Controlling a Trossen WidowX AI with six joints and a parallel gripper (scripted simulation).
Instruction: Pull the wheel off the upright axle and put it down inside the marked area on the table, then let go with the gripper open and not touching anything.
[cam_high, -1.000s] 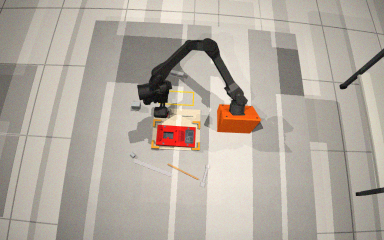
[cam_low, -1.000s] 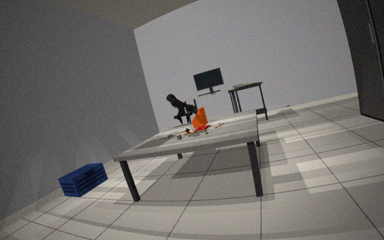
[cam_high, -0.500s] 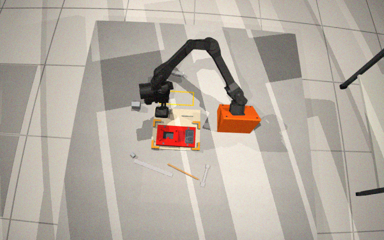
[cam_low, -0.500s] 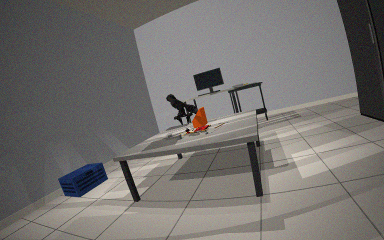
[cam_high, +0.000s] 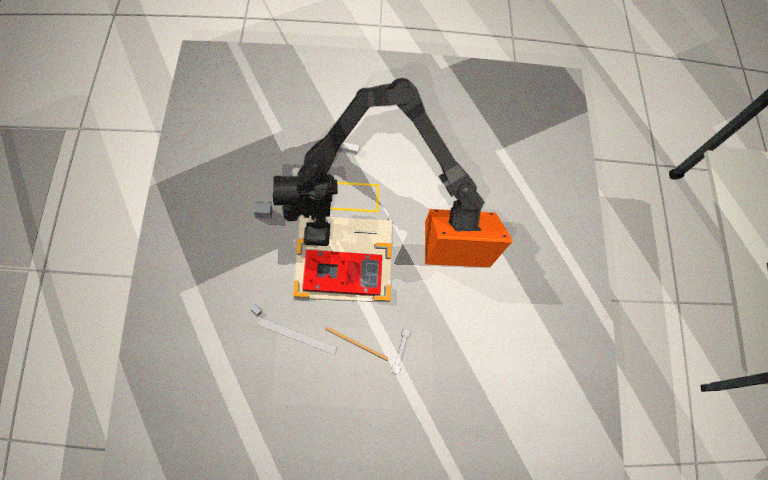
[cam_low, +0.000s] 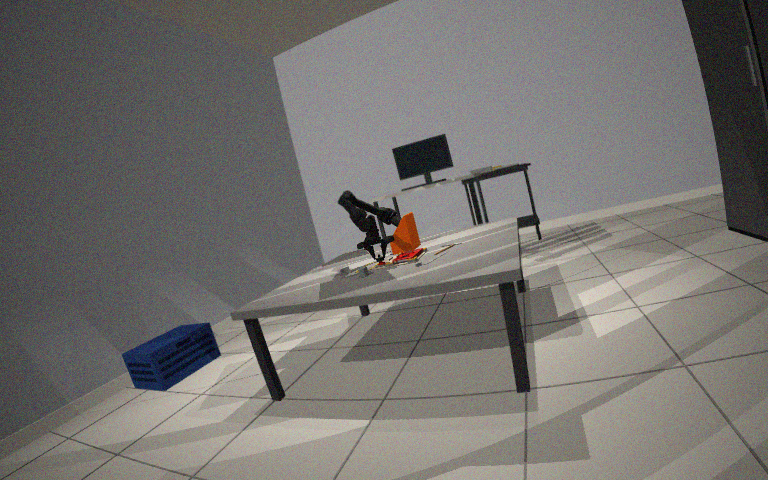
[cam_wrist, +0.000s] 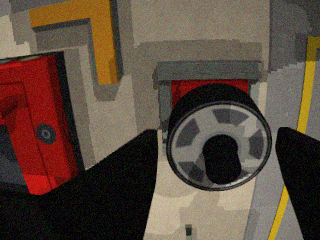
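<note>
My gripper tip is right at the dark wheel. From my gripper tip the other things lie so: grey block: 15 cm ahead, 5 cm to the right, 2 cm below; then pencil: 32 cm to the left, 7 cm behind, 4 cm below; then ruler: 29 cm to the left, 8 cm ahead, 4 cm below.
</note>
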